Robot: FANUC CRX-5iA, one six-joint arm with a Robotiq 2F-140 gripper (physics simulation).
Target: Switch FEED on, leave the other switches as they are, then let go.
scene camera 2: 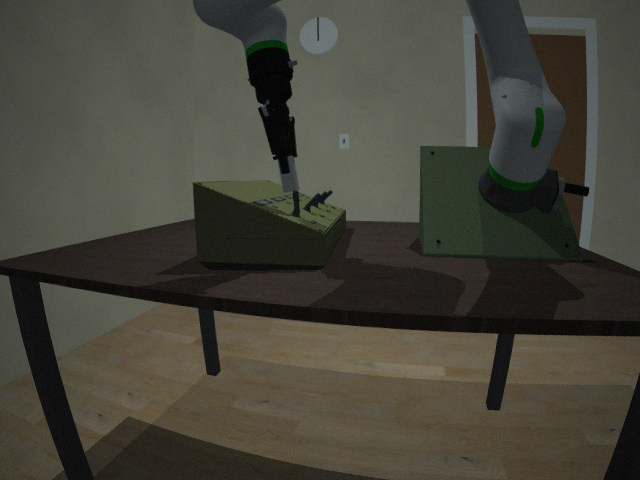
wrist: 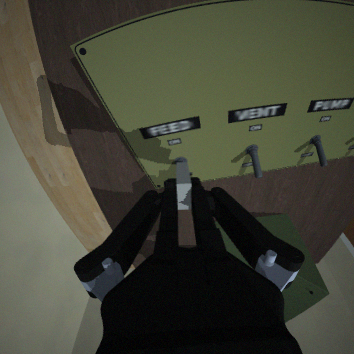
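Where they show: gripper, fingertip midpoint: (scene camera 2: 291,190) (wrist: 181,171); arm's base at its link origin: (scene camera 2: 508,189).
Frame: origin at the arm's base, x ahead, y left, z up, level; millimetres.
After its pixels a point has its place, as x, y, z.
The FEED lever (scene camera 2: 296,203) {436, 261, -30} stands nearly upright on the sloping green console (scene camera 2: 248,235) {499, 342, -85} (wrist: 165,70) {578, 275, 0}, at a different angle from the other levers. In the wrist view its round base (wrist: 180,160) {446, 256, -46} shows below the FEED label (wrist: 171,127) {506, 270, -28}, and the fingertips hide the rest. My gripper (scene camera 2: 291,189) {450, 254, -5} (wrist: 181,171) {450, 254, -5} is shut with nothing between its fingers. Its tips are at the upper end of the FEED lever; whether they touch it is not clear. The VENT lever (wrist: 256,162) {458, 137, -29} and the PUMP lever (wrist: 320,151) {485, 23, -30} lean away from their ON labels, toward the console's lower edge.
The console stands on the dark table (scene camera 2: 382,294) {224, 429, -141}. A larger green box (scene camera 2: 454,206) {131, 62, -42} (wrist: 305,295) {163, -66, 89} stands to the right in the scene view, behind the arm's lower joint (scene camera 2: 522,134) {5, 190, 108}. Another lever's edge shows at the right of the wrist view.
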